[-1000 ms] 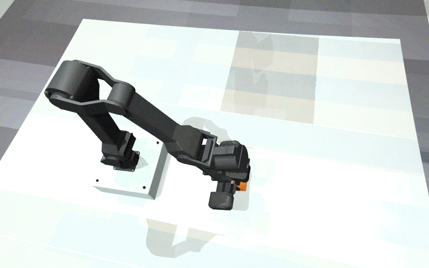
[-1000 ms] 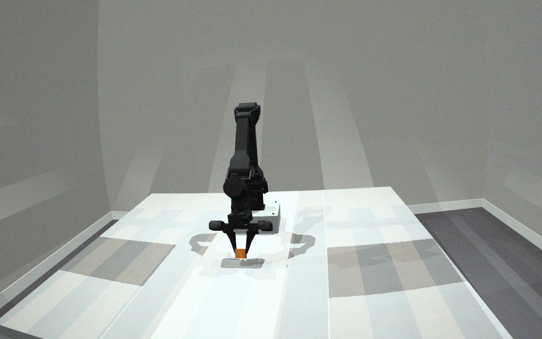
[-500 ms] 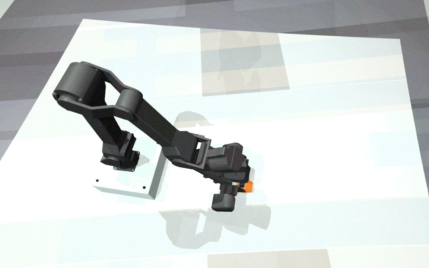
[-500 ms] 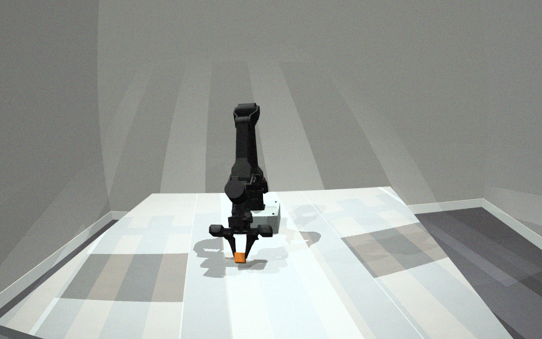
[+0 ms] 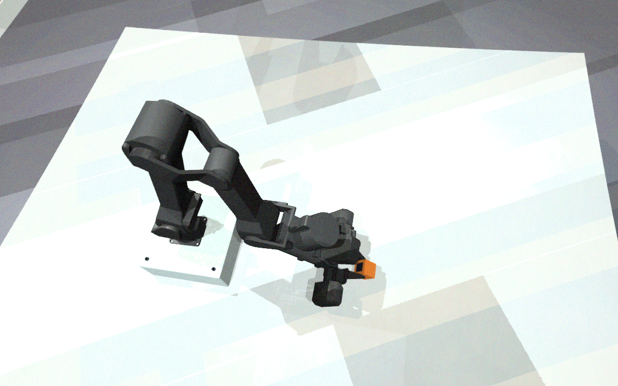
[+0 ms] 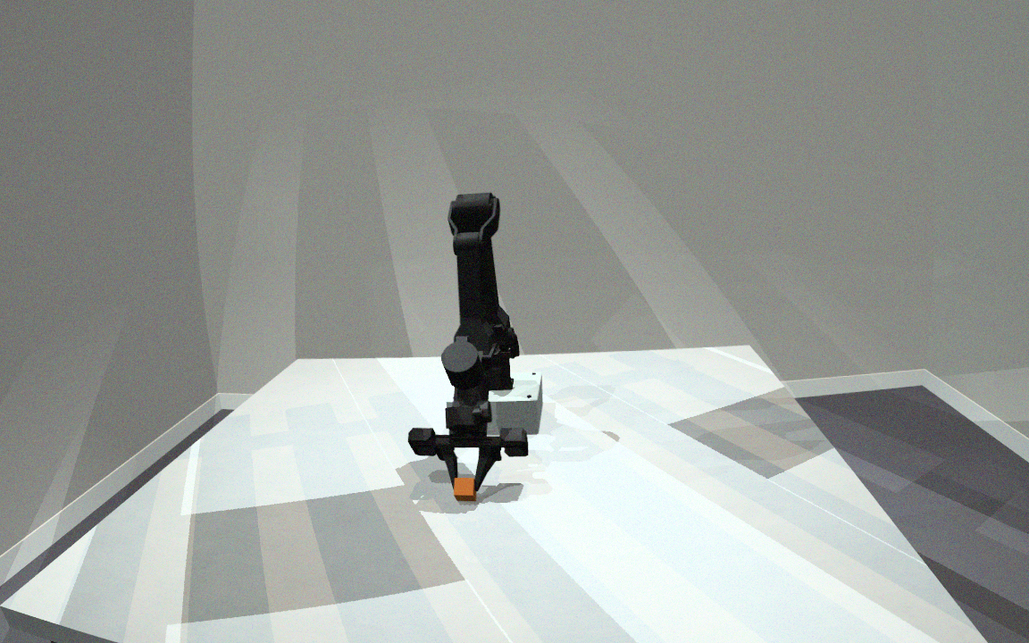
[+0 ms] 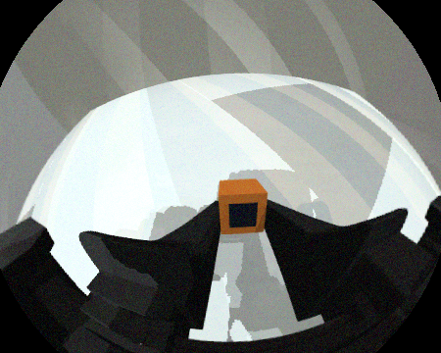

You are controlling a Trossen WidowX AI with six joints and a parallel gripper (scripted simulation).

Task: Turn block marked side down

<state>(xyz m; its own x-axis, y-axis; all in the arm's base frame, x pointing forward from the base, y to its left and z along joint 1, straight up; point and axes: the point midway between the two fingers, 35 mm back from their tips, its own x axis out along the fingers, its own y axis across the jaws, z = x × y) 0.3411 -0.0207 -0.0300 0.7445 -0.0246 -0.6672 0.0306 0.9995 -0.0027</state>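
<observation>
My gripper tip is now 10 mm past the orange block and 10 mm below it.
</observation>
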